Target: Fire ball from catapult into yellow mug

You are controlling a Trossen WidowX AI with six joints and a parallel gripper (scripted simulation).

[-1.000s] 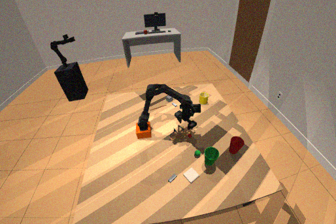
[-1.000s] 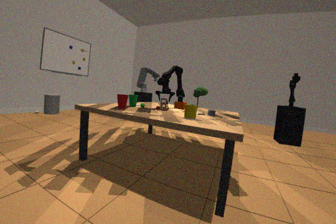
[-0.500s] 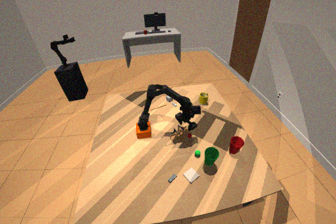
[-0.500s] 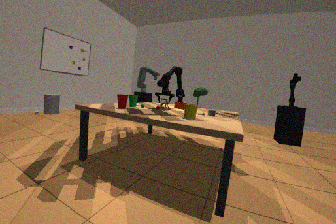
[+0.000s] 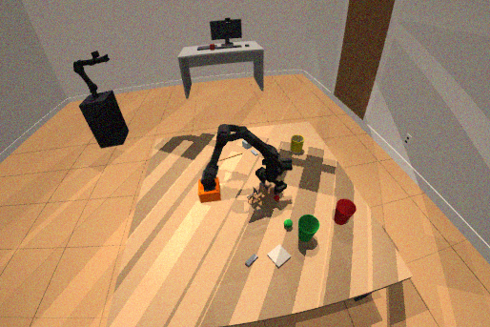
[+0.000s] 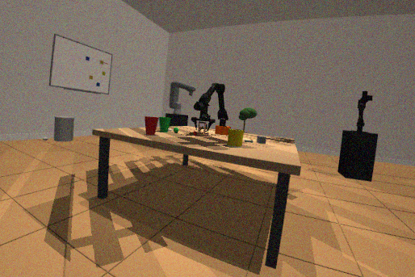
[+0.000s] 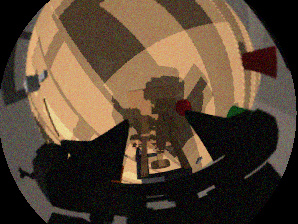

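Right now my gripper tip is 5 cm to the left of the red ball, 2 cm short of it and 2 cm above it. From my gripper tip the other things lie so: green cup 30 cm to the right, 8 cm ahead, 1 cm below; then green ball 22 cm to the right, 2 cm below, 2 cm ahead; then wooden catapult 7 cm behind, 2 cm to the right, 1 cm above.
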